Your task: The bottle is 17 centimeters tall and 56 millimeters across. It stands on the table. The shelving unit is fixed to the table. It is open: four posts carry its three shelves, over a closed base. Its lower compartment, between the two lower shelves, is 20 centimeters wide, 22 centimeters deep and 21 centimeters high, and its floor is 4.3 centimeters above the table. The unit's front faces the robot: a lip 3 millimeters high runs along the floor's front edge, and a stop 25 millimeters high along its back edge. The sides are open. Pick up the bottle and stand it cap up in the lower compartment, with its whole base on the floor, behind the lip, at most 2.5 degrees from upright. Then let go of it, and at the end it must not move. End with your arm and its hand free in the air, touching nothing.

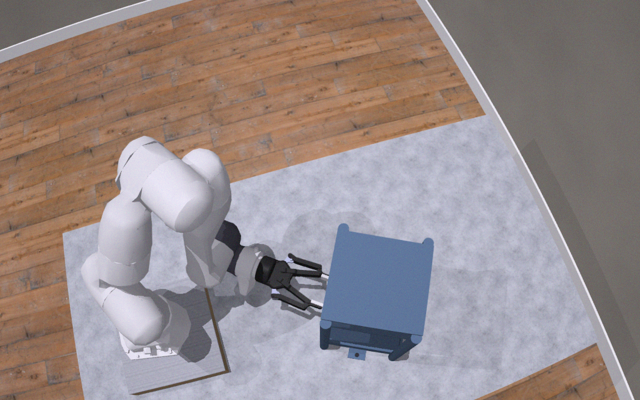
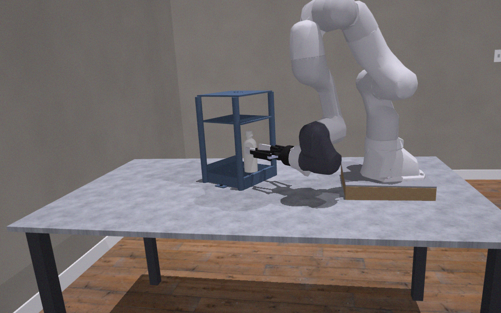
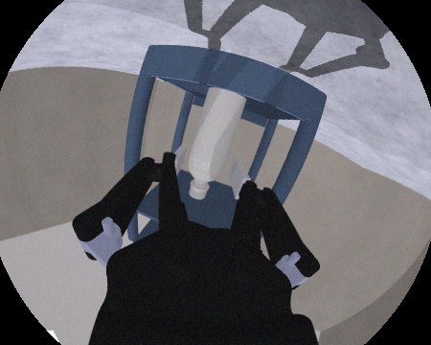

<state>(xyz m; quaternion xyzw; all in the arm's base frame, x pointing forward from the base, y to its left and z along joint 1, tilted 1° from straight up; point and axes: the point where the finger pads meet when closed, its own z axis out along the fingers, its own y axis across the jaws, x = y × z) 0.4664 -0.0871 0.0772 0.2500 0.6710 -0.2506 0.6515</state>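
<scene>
My gripper is now 40 mm short of the white bottle, 30 mm to the left of it and 10 mm below it. From my hand the other things lie so: blue shelving unit: 90 mm ahead, 70 mm to the right, 40 mm above.
</scene>
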